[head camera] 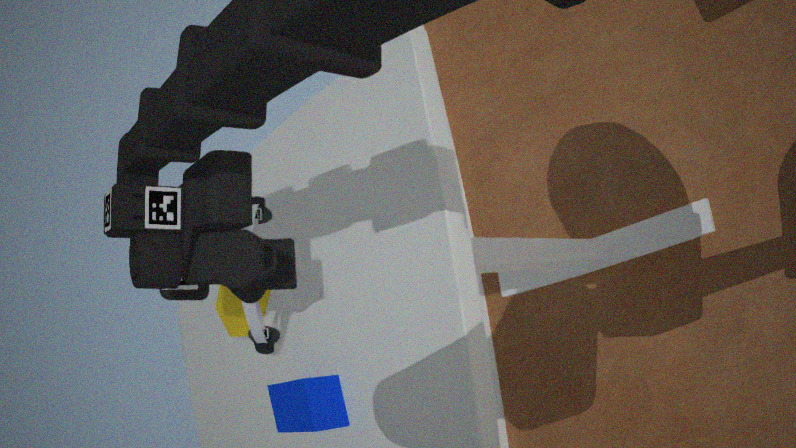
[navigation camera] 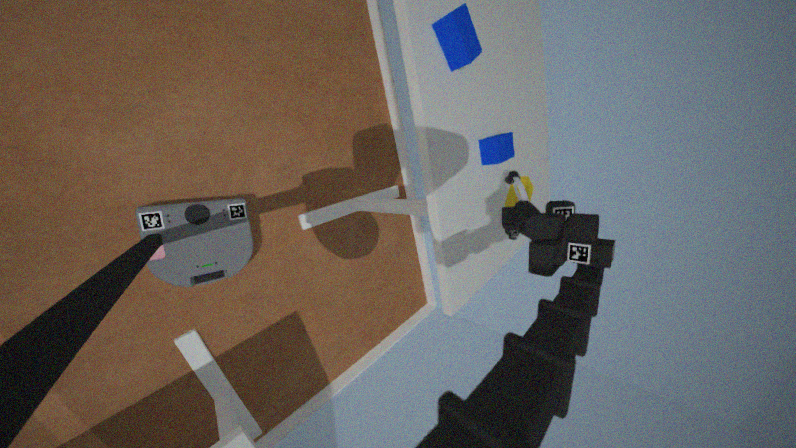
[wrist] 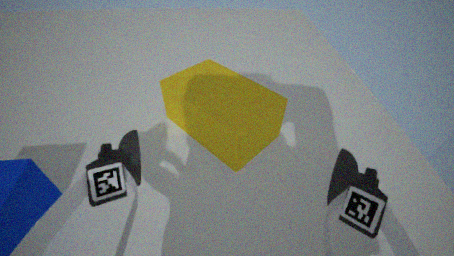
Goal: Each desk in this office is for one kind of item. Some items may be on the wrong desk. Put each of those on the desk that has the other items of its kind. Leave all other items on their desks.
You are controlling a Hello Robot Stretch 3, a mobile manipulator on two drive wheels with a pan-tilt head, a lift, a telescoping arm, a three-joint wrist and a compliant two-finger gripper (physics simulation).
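Places are measured from the robot's base along level axes (x ahead, y left, z up), in metres.
Pixels of known places: gripper, fingertip midpoint: (navigation camera: pixel 511 205) (wrist: pixel 235 158); robot's base, link origin: (navigation camera: pixel 197 213).
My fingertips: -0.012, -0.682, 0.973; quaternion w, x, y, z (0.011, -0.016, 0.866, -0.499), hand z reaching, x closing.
Ahead of a thing's pixels: the offset from my fingertips to its top centre, as dx, dy, dz. "*": to the spot under its first point. Level surfaces: height alone.
A yellow block {+0.021, -0.057, +0.022} (head camera: pixel 231 320) (navigation camera: pixel 510 197) (wrist: pixel 235 115) sits on the white desk {dz -0.023} (head camera: pixel 356 311) (navigation camera: pixel 451 105) (wrist: pixel 75 60), near its far edge. My gripper (head camera: pixel 263 274) (navigation camera: pixel 512 205) (wrist: pixel 235 158) is open and empty, fingers wide apart. In the wrist view the yellow block stands beyond and between the fingertips, not touching them. A blue block {+0.149, +0.091, +0.022} (head camera: pixel 309 403) (navigation camera: pixel 495 149) (wrist: pixel 22 200) sits beside the yellow block on the same desk. A second blue block {+0.349, +0.249, +0.022} (navigation camera: pixel 457 37) lies farther along this desk in the navigation view. The gripper body partly hides the yellow block in the head view.
My base (navigation camera: pixel 194 244) stands on the brown floor beside the desk. A white desk foot {* -0.047, -0.050, -0.906} (head camera: pixel 601 244) (navigation camera: pixel 362 207) reaches out over the floor. Another white leg {* -0.761, +0.764, -0.947} (navigation camera: pixel 214 384) is at the lower left of the navigation view. The desk's end lies close to my arm (navigation camera: pixel 534 361).
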